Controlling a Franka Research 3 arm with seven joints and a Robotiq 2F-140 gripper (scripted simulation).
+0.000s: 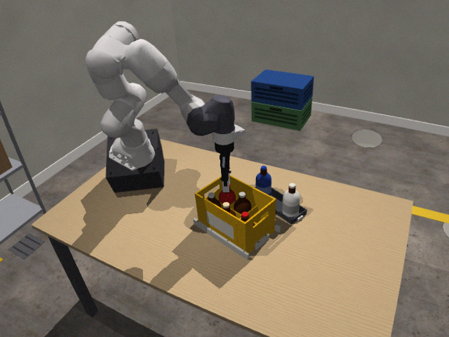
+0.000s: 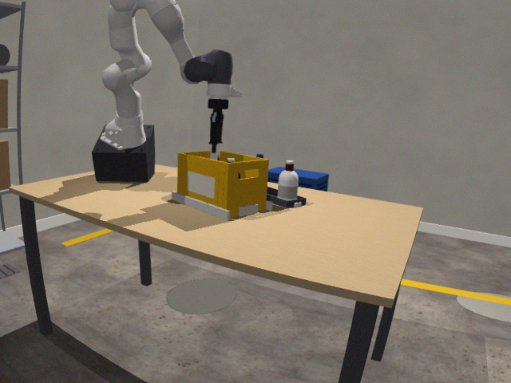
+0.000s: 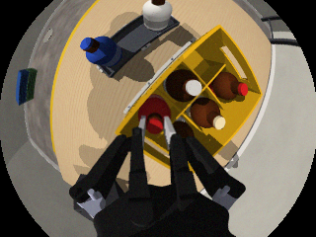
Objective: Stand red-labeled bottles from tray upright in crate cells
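Now: hand 90 mm above the red-labeled bottle. The rest, counted from my hand: blue-labeled bottle 120 mm ahead, 170 mm to the left, 90 mm below; white-labeled bottle 270 mm ahead, 70 mm to the left, 90 mm below; yellow crate 60 mm ahead, 80 mm to the right, 90 mm below.
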